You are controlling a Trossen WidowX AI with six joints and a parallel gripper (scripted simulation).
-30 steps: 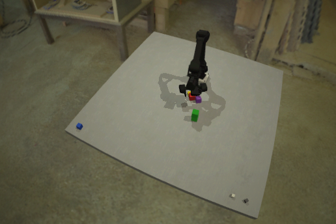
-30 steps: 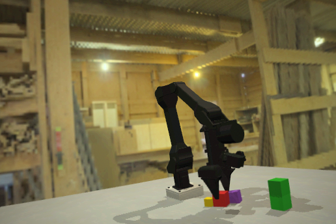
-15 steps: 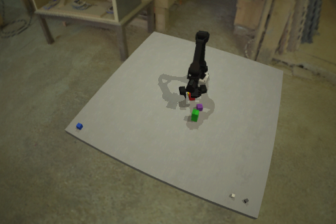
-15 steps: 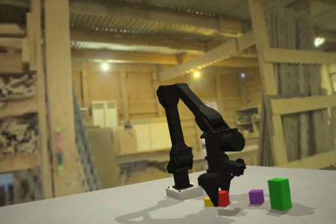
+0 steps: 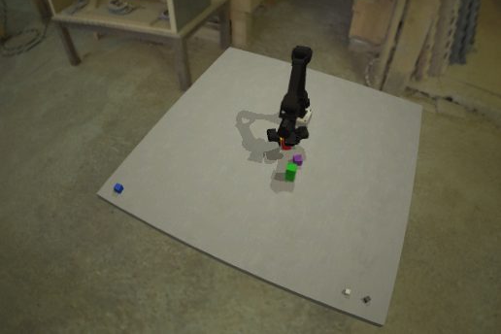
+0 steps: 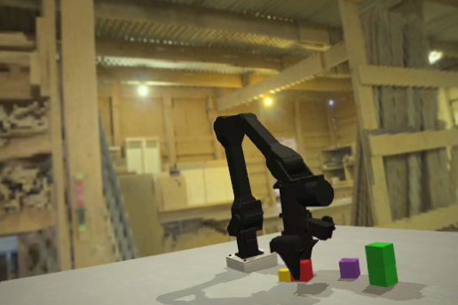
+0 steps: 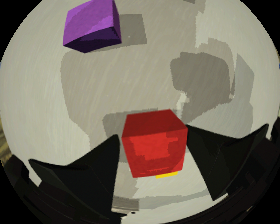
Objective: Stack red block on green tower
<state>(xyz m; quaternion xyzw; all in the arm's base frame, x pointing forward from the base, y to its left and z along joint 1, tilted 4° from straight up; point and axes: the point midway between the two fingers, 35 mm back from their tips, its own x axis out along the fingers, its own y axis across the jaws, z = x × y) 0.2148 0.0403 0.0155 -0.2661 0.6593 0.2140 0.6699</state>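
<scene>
Right now my gripper tip is 2 cm past the yellow block and 3 cm to the left of it. The rest, counted from my gripper tip: purple block 6 cm ahead, 9 cm to the left, 1 cm above; red block 1 cm above; white block 50 cm ahead, 54 cm to the left.
</scene>
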